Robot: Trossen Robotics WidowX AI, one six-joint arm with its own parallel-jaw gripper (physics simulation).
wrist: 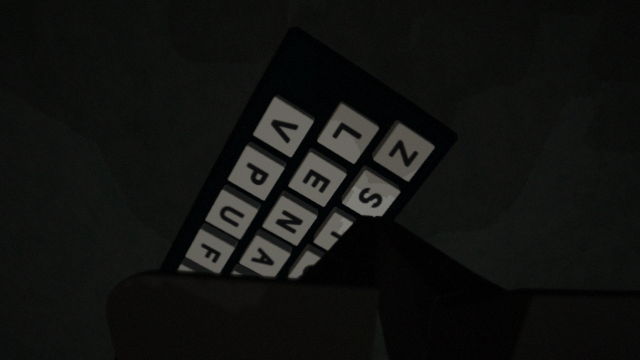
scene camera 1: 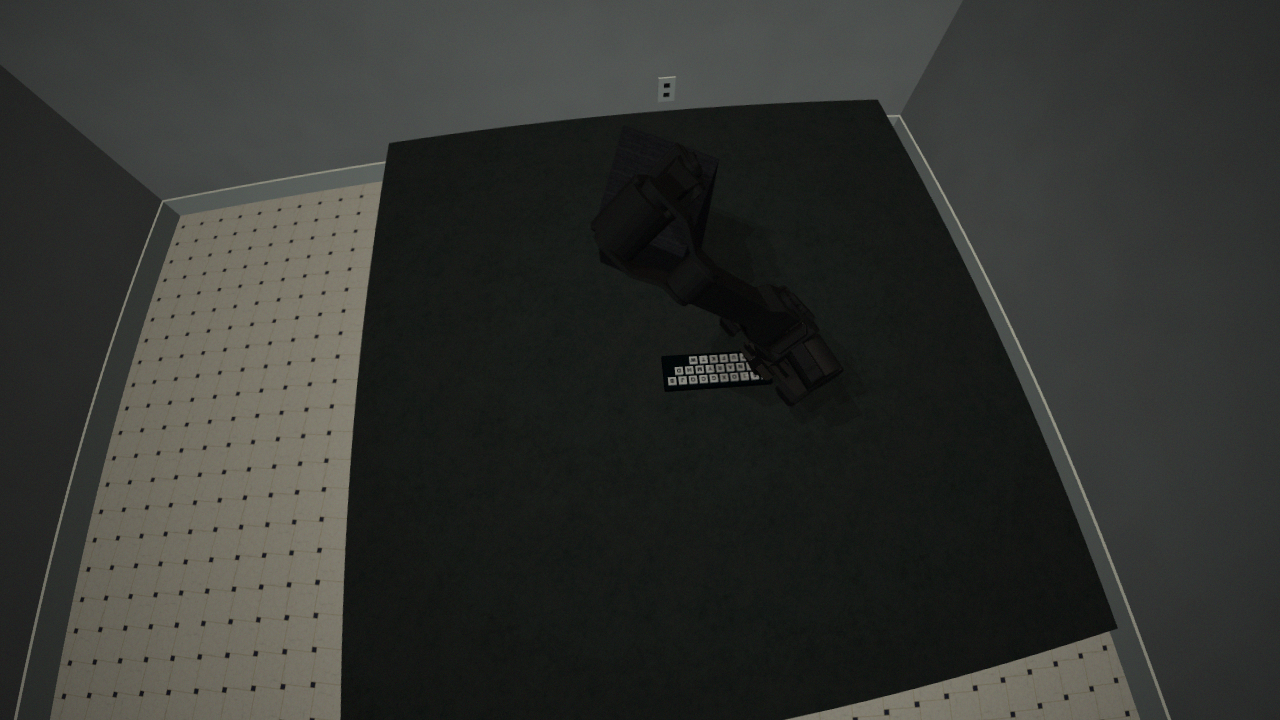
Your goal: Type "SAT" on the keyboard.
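Seen in the pictures: gripper, fingertip midpoint: (wrist: 371,230) (scene camera 1: 755,371); arm's base, origin of the base link: (scene camera 1: 682,176).
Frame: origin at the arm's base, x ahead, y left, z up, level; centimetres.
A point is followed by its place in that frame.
The black keyboard (scene camera 1: 716,368) @[x 27.2, y -4.6, z -20.6 cm] (wrist: 320,65) @[x 28.6, y 5.2, z -21.1 cm] with white letter keys lies flat on the dark table. In the wrist view it is tilted, with its Z and L end at the top. The S key (wrist: 371,194) @[x 31.3, y 1.4, z -20.5 cm] is right at my gripper (wrist: 371,230) @[x 31.2, y 1.0, z -18.7 cm], whose shut, empty fingertips overlap its lower edge in the picture. Whether they touch it I cannot tell. The A key (wrist: 264,256) @[x 28.0, y -2.0, z -20.6 cm] is lower left, just above the finger body. The T key does not show in the wrist view. In the scene view my arm covers the keyboard's right end and hides the fingertips.
My arm (scene camera 1: 729,295) @[x 31.3, y -11.6, z 16.2 cm] reaches from its base block (scene camera 1: 640,152) @[x -7.1, y -4.6, z 1.0 cm] at the back of the dark table (scene camera 1: 537,537) @[x 41.5, y -45.1, z -22.3 cm] over the right end of the keyboard. Tiled floor (scene camera 1: 223,429) lies left of the table. Grey walls stand behind and at the sides.
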